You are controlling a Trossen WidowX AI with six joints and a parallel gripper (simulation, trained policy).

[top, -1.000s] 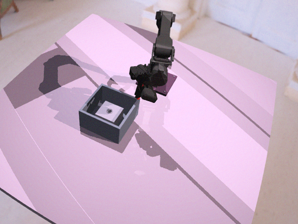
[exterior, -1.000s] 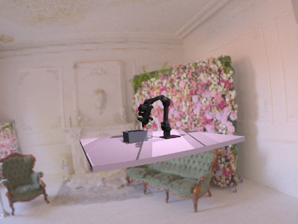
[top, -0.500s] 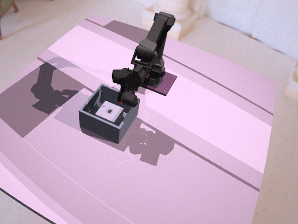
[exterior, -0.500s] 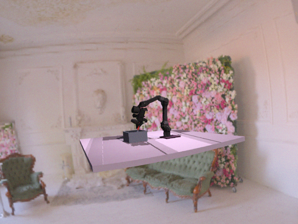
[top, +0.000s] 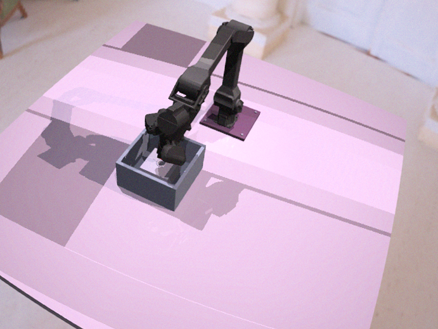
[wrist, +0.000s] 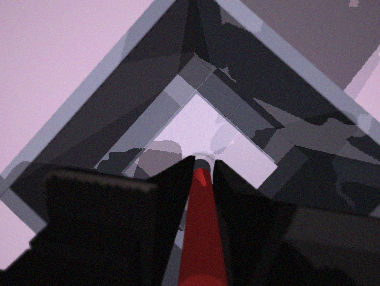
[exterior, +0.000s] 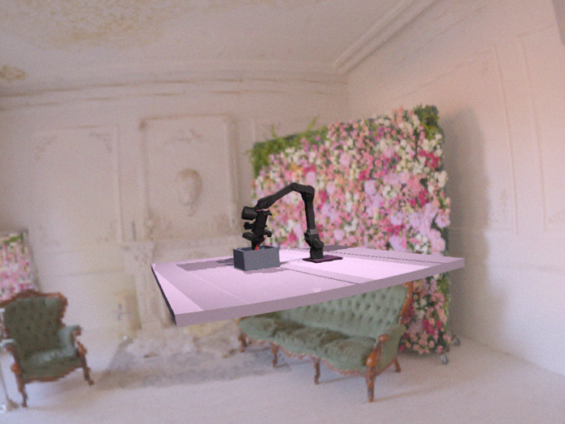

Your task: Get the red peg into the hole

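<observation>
Now: the plate 4 cm below my gripper tip and 1 cm to the left of it. Also, from my gripper tip: red peg: 3 cm above, 2 cm to the left, 1 cm behind; grey box: 6 cm below, 1 cm to the left.
</observation>
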